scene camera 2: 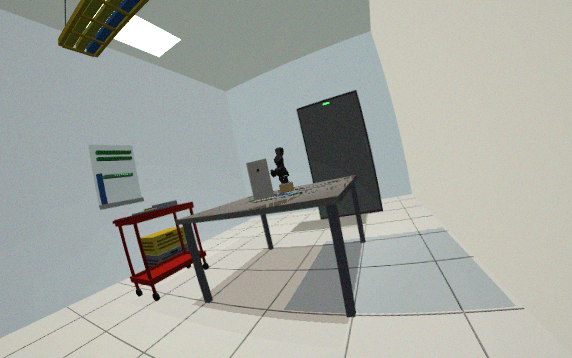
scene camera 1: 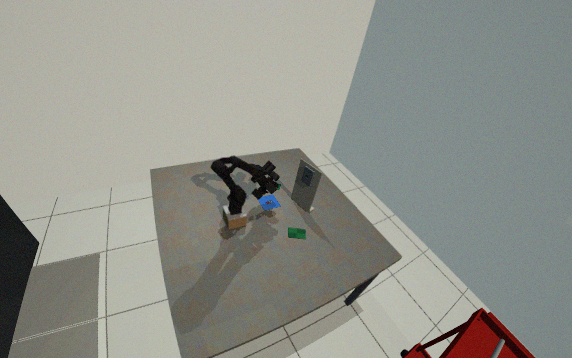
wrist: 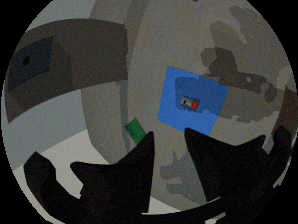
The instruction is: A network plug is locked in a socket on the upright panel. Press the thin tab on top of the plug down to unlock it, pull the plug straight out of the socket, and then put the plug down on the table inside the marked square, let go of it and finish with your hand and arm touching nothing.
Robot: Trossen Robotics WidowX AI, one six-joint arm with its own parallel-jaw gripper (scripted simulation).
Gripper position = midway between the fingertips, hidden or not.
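Observation:
My gripper [wrist: 169,133] is visible, as is a blue marked square [wrist: 178,83].

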